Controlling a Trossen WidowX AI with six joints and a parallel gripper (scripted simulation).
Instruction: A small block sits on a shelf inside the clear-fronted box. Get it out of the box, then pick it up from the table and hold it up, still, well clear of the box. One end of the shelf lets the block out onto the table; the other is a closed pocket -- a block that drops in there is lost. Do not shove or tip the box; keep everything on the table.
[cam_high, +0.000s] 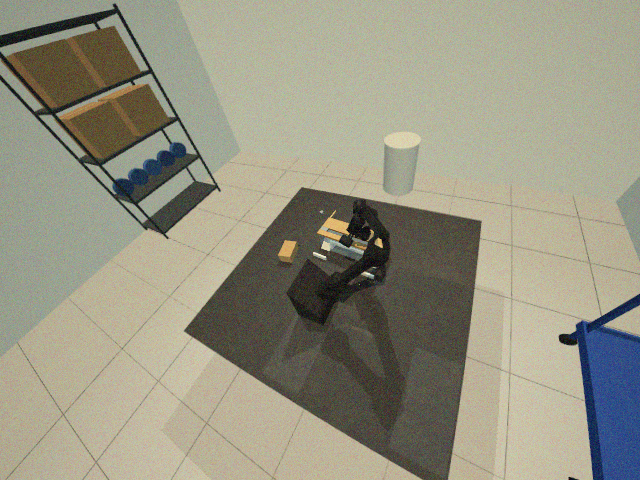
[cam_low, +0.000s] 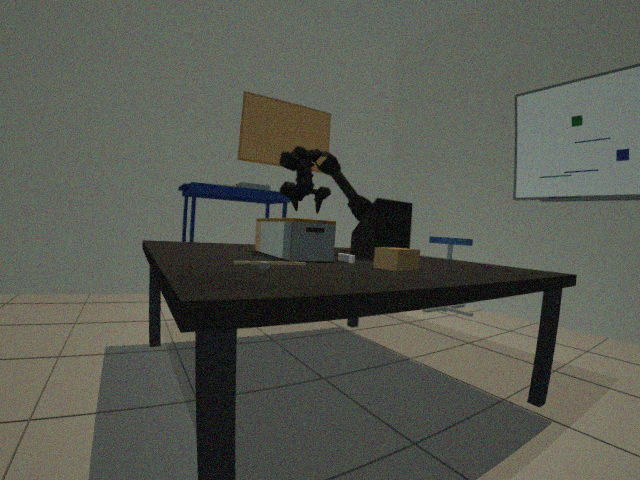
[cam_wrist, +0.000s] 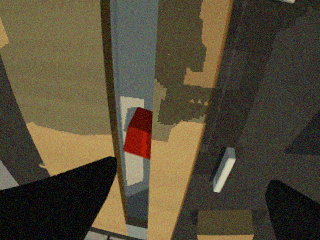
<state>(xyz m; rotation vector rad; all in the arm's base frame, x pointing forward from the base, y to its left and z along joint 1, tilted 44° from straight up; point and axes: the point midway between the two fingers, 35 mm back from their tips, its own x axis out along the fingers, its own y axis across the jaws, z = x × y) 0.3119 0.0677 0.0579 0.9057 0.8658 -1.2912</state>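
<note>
The red block lies 8 cm below my gripper tip, 4 cm to the left of it and 4 cm ahead of it. From my gripper tip the other things lie so: tan block 36 cm to the left, 13 cm below, 13 cm behind; then box 10 cm below, 3 cm ahead, 2 cm to the left.
</note>
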